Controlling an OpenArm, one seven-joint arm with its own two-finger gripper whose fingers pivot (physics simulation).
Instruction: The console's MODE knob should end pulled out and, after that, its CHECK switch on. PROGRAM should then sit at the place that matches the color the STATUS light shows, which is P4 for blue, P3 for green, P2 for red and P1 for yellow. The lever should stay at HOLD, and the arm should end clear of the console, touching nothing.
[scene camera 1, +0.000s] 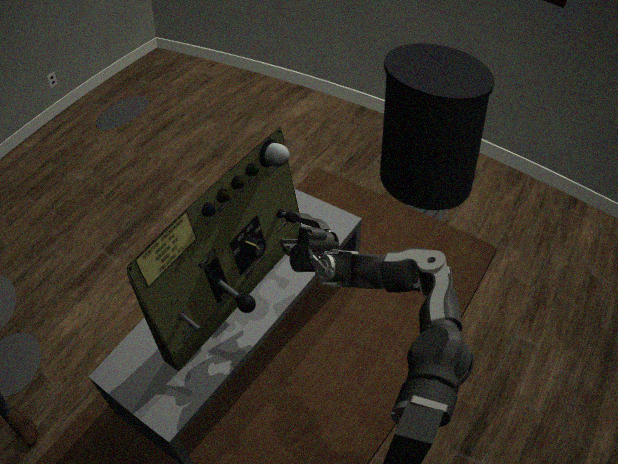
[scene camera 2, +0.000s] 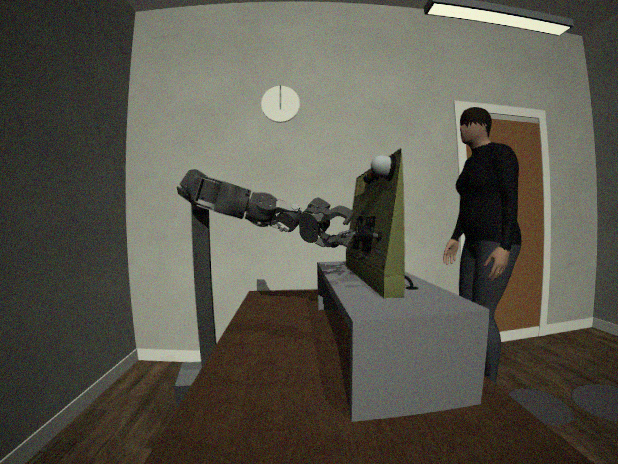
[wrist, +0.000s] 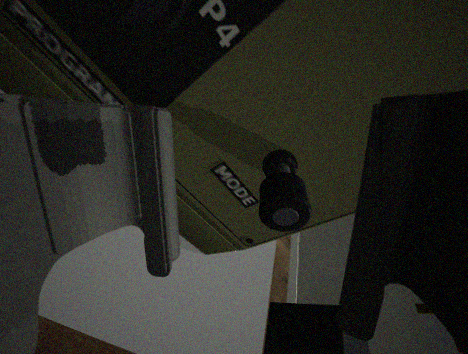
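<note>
The olive console (scene camera 1: 172, 305) (scene camera 2: 395, 240) stands tilted on a grey bench. Its black MODE knob (scene camera 1: 281, 213) (wrist: 284, 200) shows a short neck between collar and cap. My gripper (scene camera 1: 287, 230) (scene camera 2: 348, 228) (wrist: 253, 200) is partly open at the knob; its fingers stand on either side of it in the wrist view, with gaps. The PROGRAM dial's yellow pointer (scene camera 1: 252, 244) shows, but its setting is unreadable; the P4 label (wrist: 220, 24) is visible. The ball-ended lever (scene camera 1: 245, 302) and a metal toggle (scene camera 1: 189, 320) stick out. The white dome (scene camera 1: 276, 154) (scene camera 2: 381, 165) and small lamps (scene camera 1: 223, 195) look unlit.
The grey bench (scene camera 1: 120, 367) (scene camera 2: 415, 360) bears the console. A yellow note card (scene camera 1: 166, 249) is on the console's face. A large black cylinder (scene camera 1: 432, 135) stands beyond the console. A person (scene camera 2: 487, 200) stands behind the console near a door (scene camera 2: 530, 200).
</note>
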